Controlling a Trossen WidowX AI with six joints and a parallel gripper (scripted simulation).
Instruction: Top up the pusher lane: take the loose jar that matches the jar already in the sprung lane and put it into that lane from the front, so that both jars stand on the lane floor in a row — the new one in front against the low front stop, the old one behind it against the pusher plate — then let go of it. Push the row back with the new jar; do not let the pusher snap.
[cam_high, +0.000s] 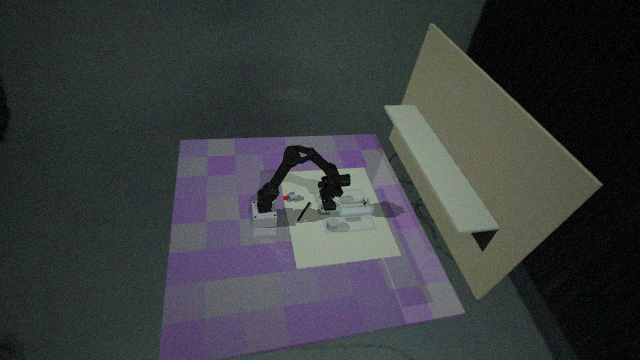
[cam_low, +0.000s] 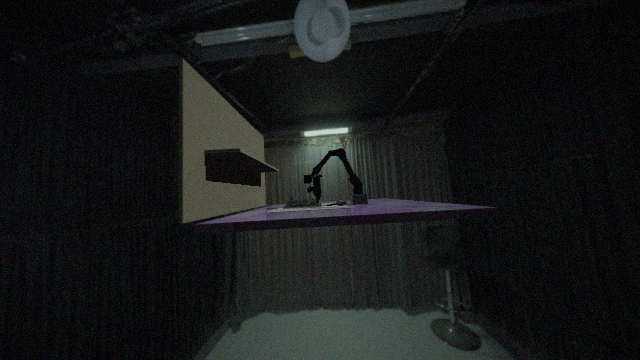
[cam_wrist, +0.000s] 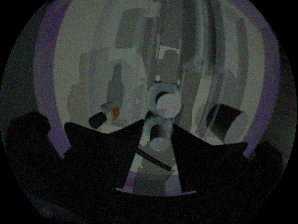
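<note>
Now: the cream mat 60 mm ahead of my gripper tip, 20 mm to the right of it and 30 mm below it. Round my gripper tip: shelf: 510 mm ahead, 50 mm to the right, 340 mm above; pale pusher-lane fixture: 140 mm ahead, 40 mm to the right, 10 mm below; black stick: 110 mm behind, 20 mm below.
</note>
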